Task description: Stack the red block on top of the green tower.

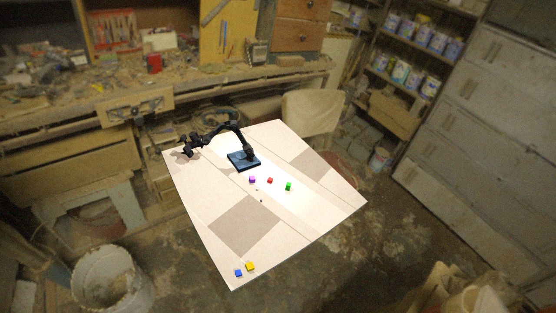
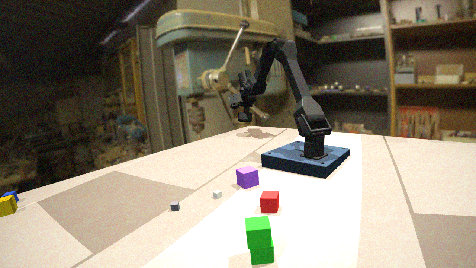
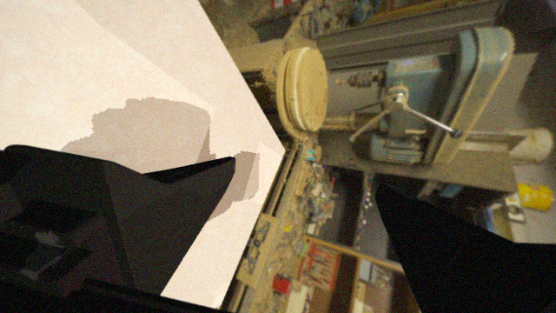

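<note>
The red block lies 490 mm ahead of my gripper tip, 600 mm to the left of it and 110 mm below it. The rest, counted from my gripper tip: blue block (1060 mm ahead, 50 mm to the left, 110 mm below); yellow block (1050 mm ahead, 130 mm to the left, 110 mm below); purple block (430 mm ahead, 470 mm to the left, 110 mm below).
</note>
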